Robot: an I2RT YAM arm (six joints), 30 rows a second.
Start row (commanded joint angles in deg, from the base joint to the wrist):
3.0, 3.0, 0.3, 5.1, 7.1, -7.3
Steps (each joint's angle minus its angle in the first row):
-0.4, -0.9, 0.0, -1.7, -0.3, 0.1
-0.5, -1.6, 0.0, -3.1, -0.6, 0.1
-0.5, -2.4, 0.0, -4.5, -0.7, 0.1
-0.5, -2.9, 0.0, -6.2, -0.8, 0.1
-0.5, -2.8, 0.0, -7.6, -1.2, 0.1
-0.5, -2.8, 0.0, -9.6, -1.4, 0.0
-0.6, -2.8, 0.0, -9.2, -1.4, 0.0
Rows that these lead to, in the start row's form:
2.6, 2.1, 0.3, 3.4, 6.8, -7.2
2.5, 1.4, 0.3, 2.0, 6.5, -7.2
2.5, 0.6, 0.3, 0.6, 6.4, -7.2
2.5, 0.1, 0.3, -1.1, 6.3, -7.2
2.5, 0.2, 0.3, -2.5, 5.9, -7.2
2.5, 0.2, 0.3, -4.5, 5.7, -7.3
2.4, 0.2, 0.3, -4.1, 5.7, -7.3

